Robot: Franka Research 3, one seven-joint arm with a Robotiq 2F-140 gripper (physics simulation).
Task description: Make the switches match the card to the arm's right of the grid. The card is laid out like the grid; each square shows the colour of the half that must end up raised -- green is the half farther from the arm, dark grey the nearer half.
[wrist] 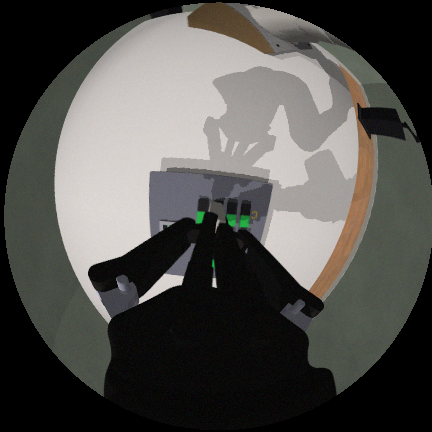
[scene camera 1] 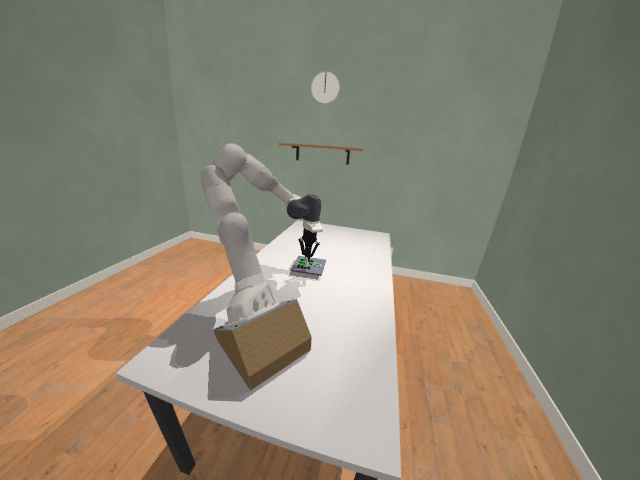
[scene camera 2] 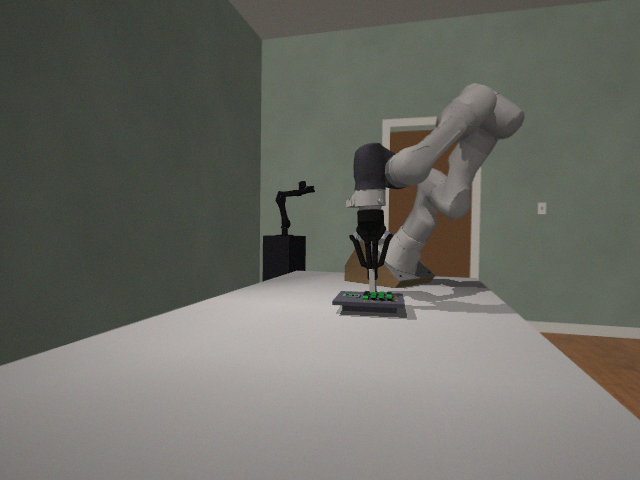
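The grey switch board (scene camera 1: 313,273) (scene camera 2: 368,303) (wrist: 170,192) lies on the table. Its green and dark switches (scene camera 2: 381,296) (wrist: 245,214) stand in rows, several of them hidden behind the fingers in the wrist view. The small card (scene camera 1: 318,265) (scene camera 2: 352,295) (wrist: 166,224) is at the arm's right of the grid, mostly covered by a finger in the wrist view. My gripper (scene camera 1: 307,262) (scene camera 2: 372,290) (wrist: 213,210) is shut and empty, pointing down. Its tips are at the second switch from the card side in the row nearest the arm; contact cannot be made out.
The white table (scene camera 1: 351,335) (scene camera 2: 232,372) (wrist: 115,115) carries the arm's brown wedge base (scene camera 1: 268,341) (scene camera 2: 356,271) (wrist: 225,25). A black pedestal (scene camera 2: 284,258) with a small black arm (scene camera 2: 282,209) stands beyond the table.
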